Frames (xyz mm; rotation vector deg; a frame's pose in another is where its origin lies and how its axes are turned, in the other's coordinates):
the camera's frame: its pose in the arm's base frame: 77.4 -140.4 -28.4 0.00 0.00 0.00
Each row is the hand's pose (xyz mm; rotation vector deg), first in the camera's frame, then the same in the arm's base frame.
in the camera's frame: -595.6 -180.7 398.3 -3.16 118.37 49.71
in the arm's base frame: -518.2 -321.1 369.9 -3.16 118.37 49.71
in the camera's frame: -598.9 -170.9 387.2 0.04 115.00 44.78
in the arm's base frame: -521.5 -311.3 358.8 0.04 115.00 44.78
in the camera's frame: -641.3 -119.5 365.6 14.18 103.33 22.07
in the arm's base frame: -563.9 -259.9 337.2 14.18 103.33 22.07
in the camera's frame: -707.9 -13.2 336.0 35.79 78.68 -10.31
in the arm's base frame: -630.5 -153.6 307.6 35.79 78.68 -10.31
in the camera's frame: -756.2 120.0 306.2 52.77 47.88 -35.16
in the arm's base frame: -678.8 -20.4 277.8 52.77 47.88 -35.16
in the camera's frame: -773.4 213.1 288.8 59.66 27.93 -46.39
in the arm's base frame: -696.0 72.7 260.4 59.66 27.93 -46.39
